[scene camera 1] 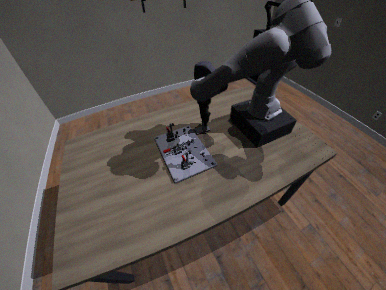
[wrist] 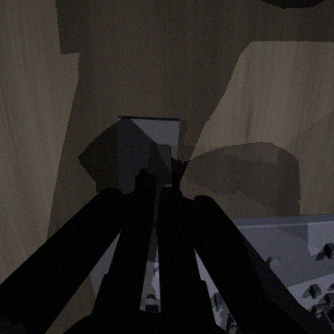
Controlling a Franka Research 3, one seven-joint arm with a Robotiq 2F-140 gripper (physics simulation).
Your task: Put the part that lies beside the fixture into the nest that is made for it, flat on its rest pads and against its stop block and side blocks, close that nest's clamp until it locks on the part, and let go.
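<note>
The part [scene camera 1: 199, 130] [wrist: 161, 131] is a small flat grey plate. It lies on the table just beyond the far right corner of the grey fixture plate [scene camera 1: 178, 175] [wrist: 281, 238]. My gripper [scene camera 1: 204, 125] [wrist: 158, 159] points straight down with its fingers shut and nothing between them. Its tips are on or just over the part's near edge; I cannot tell if they touch. The fixture carries three toggle clamps with red handles: a far clamp [scene camera 1: 170, 133], a middle clamp [scene camera 1: 167, 150] and a near clamp [scene camera 1: 184, 160]. Most of the part is in shadow in the wrist view.
The robot base [scene camera 1: 262, 124] stands on the table to the right of the fixture. Small dark blocks and pads [wrist: 313, 291] dot the fixture plate. The wooden table [scene camera 1: 134, 218] stretches wide to the left and front.
</note>
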